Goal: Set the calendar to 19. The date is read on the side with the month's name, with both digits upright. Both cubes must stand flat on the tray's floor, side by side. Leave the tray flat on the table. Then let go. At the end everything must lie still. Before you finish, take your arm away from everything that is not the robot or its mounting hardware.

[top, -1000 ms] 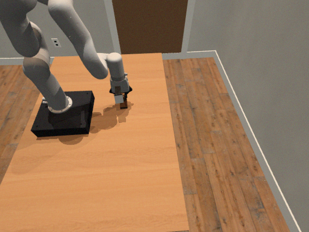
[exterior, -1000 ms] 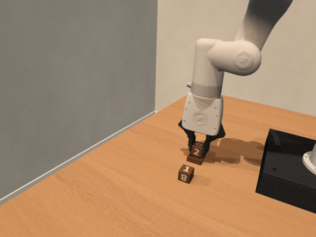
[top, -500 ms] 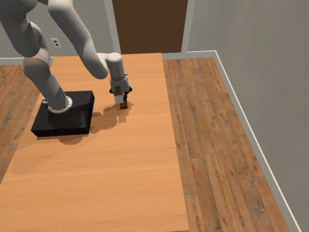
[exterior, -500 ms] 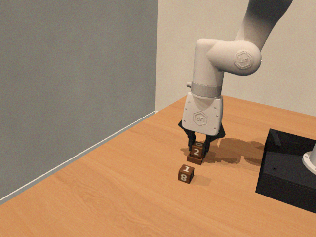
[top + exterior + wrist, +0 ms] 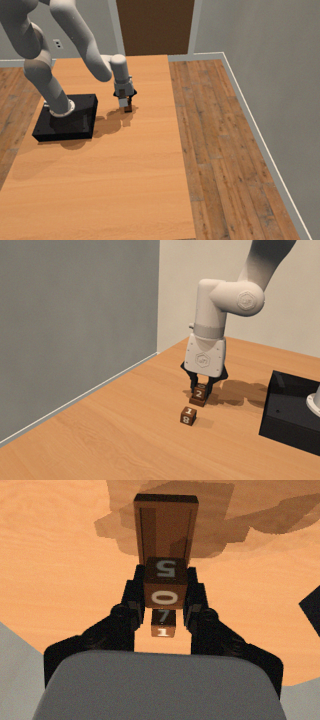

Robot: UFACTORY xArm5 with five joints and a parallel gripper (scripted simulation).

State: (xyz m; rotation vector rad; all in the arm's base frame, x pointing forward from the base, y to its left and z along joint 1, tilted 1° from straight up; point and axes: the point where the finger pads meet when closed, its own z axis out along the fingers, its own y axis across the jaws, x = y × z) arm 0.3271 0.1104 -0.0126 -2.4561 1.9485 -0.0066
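The brown date cube is 1 cm below my hand. From my hand the other things lie so: tray 4 cm below, 2 cm to the right.
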